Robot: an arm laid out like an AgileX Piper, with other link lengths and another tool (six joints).
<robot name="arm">
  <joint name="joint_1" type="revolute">
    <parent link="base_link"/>
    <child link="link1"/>
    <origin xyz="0 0 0.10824" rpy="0 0 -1.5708"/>
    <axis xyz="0 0 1"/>
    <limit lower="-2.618" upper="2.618"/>
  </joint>
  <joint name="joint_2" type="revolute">
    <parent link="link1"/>
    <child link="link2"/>
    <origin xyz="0 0 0" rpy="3.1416 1.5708 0"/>
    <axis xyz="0 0 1"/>
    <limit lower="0" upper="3.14"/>
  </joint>
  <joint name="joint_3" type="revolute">
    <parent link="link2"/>
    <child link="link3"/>
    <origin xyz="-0.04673 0.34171 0"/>
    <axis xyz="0 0 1"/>
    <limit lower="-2.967" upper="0"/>
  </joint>
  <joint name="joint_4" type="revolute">
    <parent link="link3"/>
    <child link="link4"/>
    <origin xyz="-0.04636 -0.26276 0" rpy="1.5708 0 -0.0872"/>
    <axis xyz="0 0 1"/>
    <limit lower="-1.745" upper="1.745"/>
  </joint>
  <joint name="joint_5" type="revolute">
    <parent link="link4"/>
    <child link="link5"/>
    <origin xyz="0 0 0" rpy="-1.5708 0 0"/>
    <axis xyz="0 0 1"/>
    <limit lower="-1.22" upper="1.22"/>
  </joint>
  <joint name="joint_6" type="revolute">
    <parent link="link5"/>
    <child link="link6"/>
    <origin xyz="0 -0.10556 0" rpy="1.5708 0 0"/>
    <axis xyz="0 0 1"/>
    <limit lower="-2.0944" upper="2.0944"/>
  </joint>
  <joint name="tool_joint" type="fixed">
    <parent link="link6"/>
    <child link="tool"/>
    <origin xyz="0.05 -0.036 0.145" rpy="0.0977 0 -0.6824"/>
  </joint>
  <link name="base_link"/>
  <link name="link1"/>
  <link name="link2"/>
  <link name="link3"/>
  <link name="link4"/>
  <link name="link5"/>
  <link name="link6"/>
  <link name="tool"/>
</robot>
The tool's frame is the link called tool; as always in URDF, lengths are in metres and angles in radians.
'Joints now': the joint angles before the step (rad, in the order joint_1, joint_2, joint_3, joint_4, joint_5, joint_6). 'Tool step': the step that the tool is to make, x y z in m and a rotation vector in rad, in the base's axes. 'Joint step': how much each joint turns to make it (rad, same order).
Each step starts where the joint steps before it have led.
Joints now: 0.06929 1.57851 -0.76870 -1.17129 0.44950 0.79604
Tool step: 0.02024 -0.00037 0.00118 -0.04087 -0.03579 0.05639
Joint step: -0.00001 0.03281 -0.00003 -0.19743 -0.03151 0.14038
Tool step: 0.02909 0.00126 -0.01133 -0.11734 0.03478 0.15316
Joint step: 0.00000 0.08357 0.00002 -0.28052 -0.02744 0.09875
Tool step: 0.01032 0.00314 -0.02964 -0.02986 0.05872 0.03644
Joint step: 0.00681 0.09508 -0.01085 -0.09515 0.00377 0.06066
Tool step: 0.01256 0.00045 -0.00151 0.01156 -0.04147 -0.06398
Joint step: 0.01914 0.04634 -0.04882 0.00004 0.05012 0.07773
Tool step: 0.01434 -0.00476 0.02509 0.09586 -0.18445 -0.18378
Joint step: 0.01075 -0.00425 -0.07119 -0.00007 0.08379 0.22497
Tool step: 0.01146 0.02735 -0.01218 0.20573 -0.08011 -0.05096
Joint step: 0.00003 0.00001 -0.03108 0.00002 -0.09670 0.19150
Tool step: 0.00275 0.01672 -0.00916 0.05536 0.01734 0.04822
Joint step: -0.00001 0.00000 -0.00003 0.00007 -0.07532 0.00423
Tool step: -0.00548 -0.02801 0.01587 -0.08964 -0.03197 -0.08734
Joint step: -0.00001 0.00000 0.00002 -0.00004 0.12917 0.00004
